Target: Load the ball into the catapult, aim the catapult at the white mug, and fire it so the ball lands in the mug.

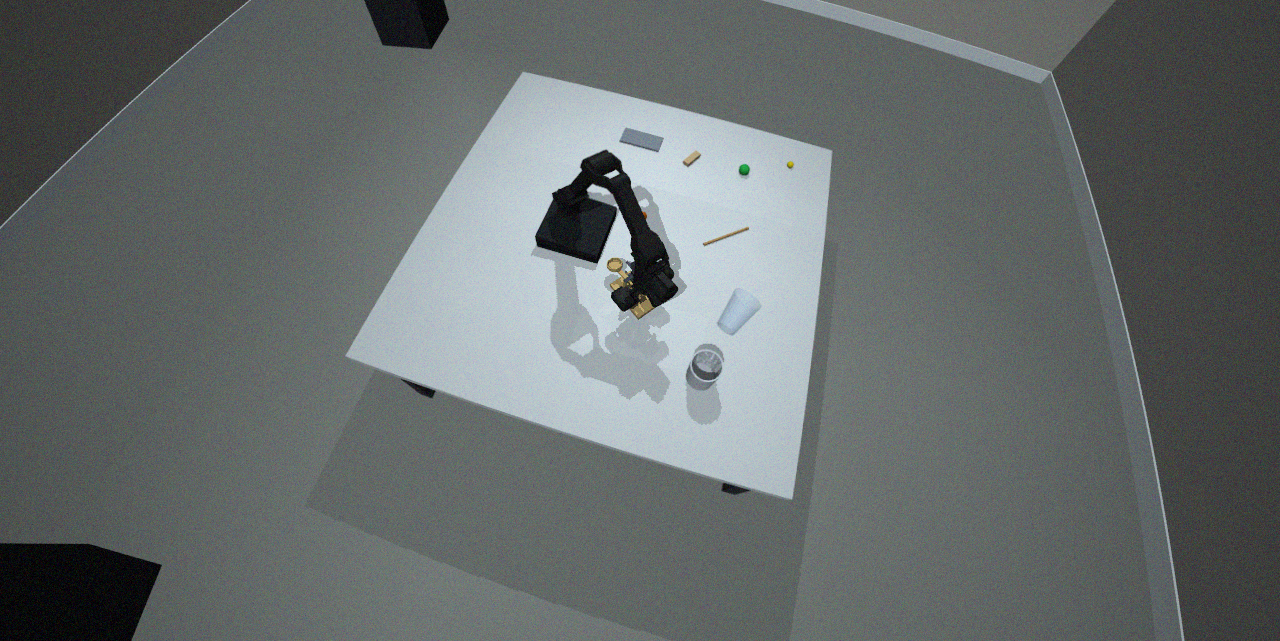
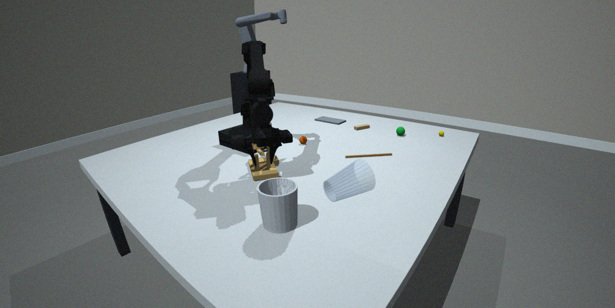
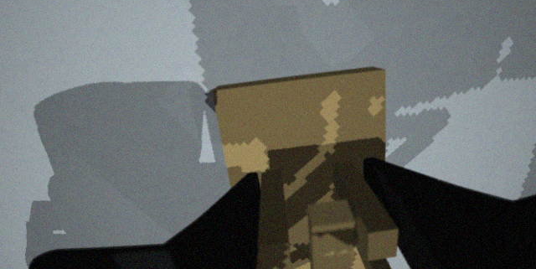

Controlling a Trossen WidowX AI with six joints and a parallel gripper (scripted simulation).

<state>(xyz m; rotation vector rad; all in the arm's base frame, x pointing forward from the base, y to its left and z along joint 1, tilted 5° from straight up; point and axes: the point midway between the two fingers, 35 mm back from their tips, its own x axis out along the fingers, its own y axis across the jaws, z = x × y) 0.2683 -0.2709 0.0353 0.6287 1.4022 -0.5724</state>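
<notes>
The orange ball lies 31 cm to the left of my gripper tip, 3 cm behind it and 2 cm below it. From my gripper tip the other things lie so: white mug (20 cm to the right, 20 cm ahead); thin wooden stick (29 cm to the left, 26 cm ahead, 3 cm below); wooden catapult (6 cm to the left, 4 cm behind, 2 cm above).
</notes>
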